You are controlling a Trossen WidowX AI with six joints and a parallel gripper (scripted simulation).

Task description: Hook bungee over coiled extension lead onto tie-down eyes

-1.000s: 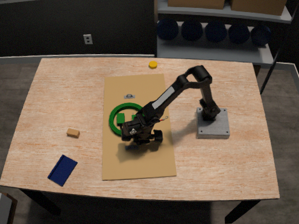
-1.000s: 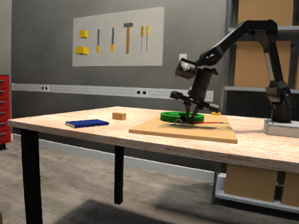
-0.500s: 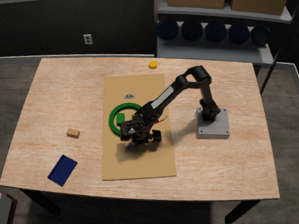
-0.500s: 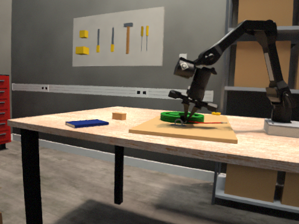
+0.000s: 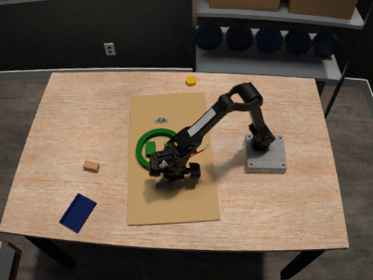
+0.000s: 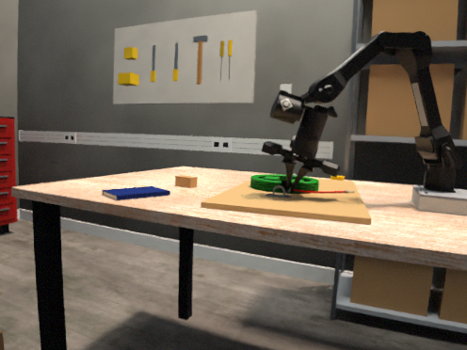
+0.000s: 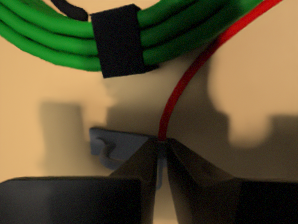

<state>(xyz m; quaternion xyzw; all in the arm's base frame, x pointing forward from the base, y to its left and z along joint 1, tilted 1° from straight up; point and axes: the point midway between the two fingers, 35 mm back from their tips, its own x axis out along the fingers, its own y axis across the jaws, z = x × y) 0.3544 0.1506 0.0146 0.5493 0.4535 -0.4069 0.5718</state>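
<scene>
My gripper is now 130 mm to the left of the coiled extension lead, 50 mm short of it and 30 mm above it. Round my hand: tan block (330 mm ahead, 60 mm to the right, 40 mm below); then yellow disc (530 mm to the right, 70 mm behind, 50 mm below); then blue book (360 mm ahead, 140 mm to the left, 50 mm below).
</scene>
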